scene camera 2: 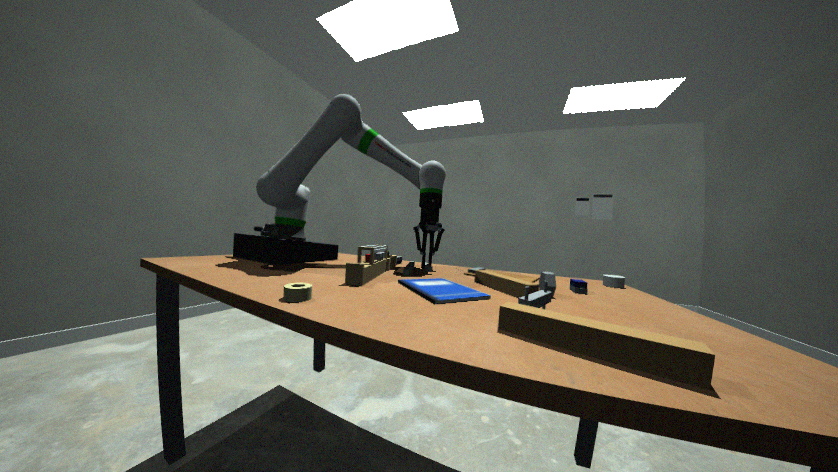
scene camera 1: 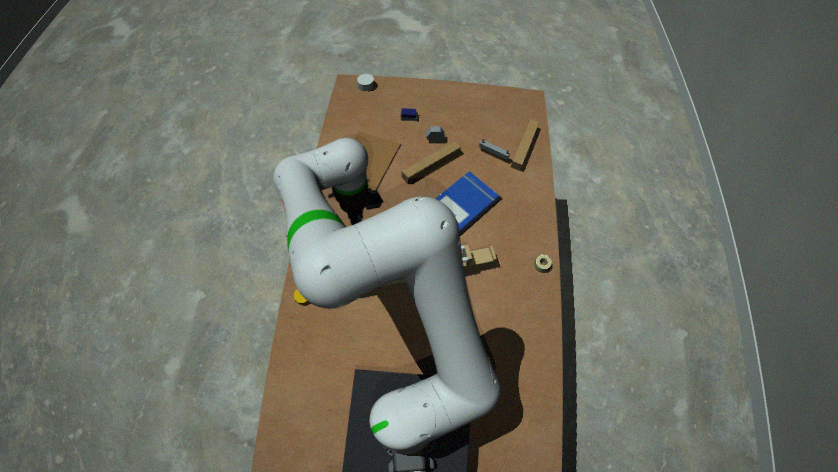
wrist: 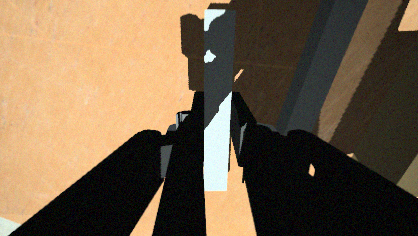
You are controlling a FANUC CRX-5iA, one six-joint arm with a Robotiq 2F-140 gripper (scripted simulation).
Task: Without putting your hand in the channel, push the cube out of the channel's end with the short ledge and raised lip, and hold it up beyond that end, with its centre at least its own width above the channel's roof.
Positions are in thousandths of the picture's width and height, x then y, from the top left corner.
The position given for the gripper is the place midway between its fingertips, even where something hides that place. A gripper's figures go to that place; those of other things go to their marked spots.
The gripper (scene camera 2: 509, 569) is 94 cm from the lens. A long wooden block (scene camera 2: 819, 766): 36 cm from the lens. A wooden channel (scene camera 2: 428, 579) is 59 cm from the lens. The marked spots on the wooden channel and the long wooden block are 56 cm apart.
